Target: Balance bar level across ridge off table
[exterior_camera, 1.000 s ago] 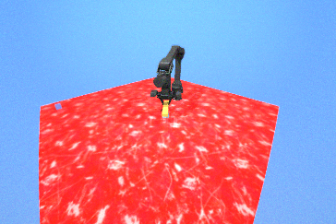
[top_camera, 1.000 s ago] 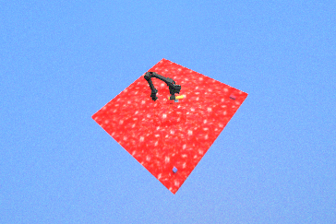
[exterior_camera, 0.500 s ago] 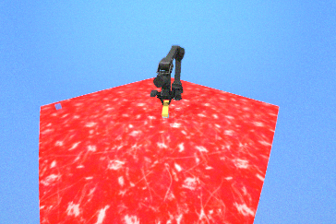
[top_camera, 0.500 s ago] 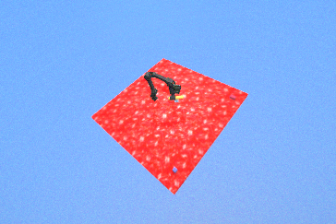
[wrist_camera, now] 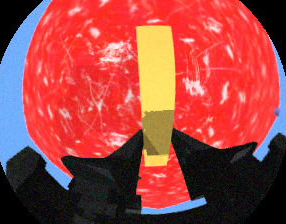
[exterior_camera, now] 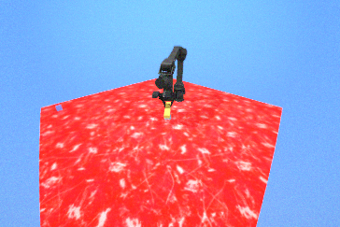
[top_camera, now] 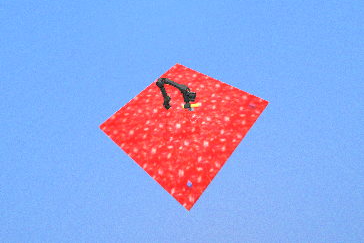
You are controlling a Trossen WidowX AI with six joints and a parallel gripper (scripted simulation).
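My gripper tip is now 2 cm to the right of the yellow bar and 2 cm short of it. Also, from my gripper tip: blue cube (60 cm to the right, 51 cm ahead, 4 cm below).
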